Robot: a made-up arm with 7 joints. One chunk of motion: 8 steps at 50 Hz.
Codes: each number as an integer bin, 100 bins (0 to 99) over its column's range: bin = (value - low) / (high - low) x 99, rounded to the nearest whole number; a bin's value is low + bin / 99 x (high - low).
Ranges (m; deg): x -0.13..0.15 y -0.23..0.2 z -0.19..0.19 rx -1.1..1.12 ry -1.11..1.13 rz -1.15..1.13
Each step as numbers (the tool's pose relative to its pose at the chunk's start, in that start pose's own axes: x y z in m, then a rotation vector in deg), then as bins.
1 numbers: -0.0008 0.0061 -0.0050 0.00 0.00 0.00
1 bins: 46 54 48 49 49 50
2 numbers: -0.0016 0.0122 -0.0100 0.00 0.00 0.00
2 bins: 45 56 47 49 49 50
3 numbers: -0.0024 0.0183 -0.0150 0.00 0.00 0.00
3 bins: 45 57 46 49 49 50
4 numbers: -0.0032 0.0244 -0.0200 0.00 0.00 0.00
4 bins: 45 59 44 49 49 50
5 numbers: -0.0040 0.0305 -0.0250 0.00 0.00 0.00
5 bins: 45 60 43 49 49 50
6 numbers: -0.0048 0.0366 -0.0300 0.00 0.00 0.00
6 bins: 44 61 42 49 49 50
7 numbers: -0.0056 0.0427 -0.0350 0.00 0.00 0.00
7 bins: 44 63 40 49 49 50
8 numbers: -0.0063 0.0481 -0.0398 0.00 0.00 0.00
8 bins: 44 64 39 49 49 50
